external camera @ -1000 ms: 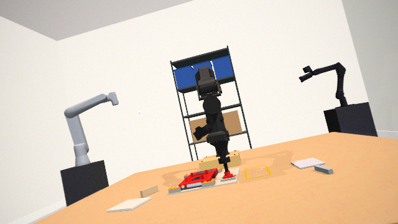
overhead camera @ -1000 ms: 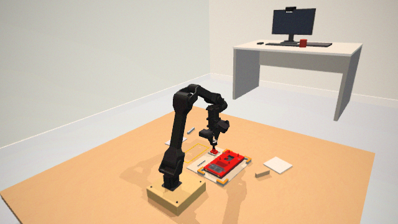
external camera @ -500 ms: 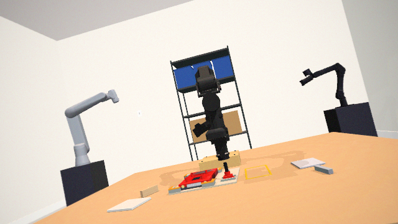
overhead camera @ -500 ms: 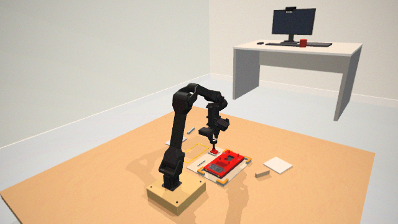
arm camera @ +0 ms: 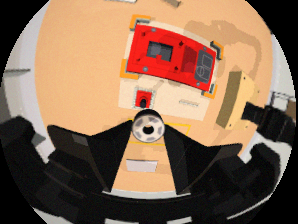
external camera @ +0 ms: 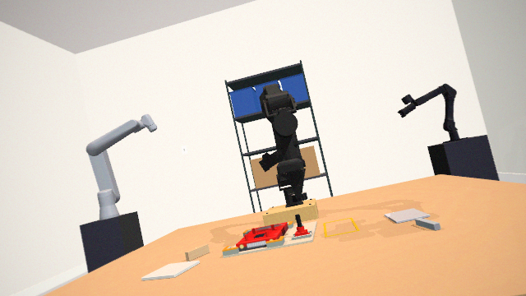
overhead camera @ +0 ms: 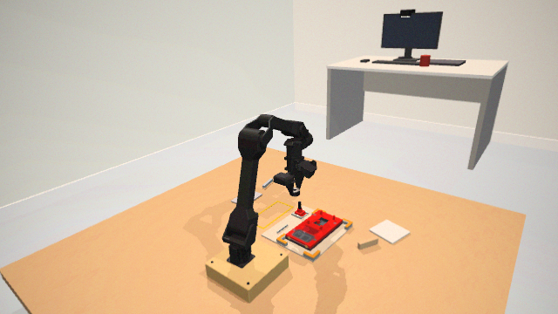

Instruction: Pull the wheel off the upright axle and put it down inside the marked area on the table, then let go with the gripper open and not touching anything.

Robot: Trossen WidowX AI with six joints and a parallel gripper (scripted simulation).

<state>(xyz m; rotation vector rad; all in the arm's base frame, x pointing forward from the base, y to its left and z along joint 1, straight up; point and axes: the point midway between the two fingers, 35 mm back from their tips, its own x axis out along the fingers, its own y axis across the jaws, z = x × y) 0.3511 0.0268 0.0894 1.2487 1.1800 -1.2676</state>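
The upright axle lies 70 mm below my gripper tip, 20 mm to the right of it and 10 mm ahead of it. Also, from my gripper tip: small block 310 mm to the right, 90 mm below, 30 mm behind; white plate 340 mm to the right, 100 mm below, 80 mm ahead; black wheel right at my gripper tip.
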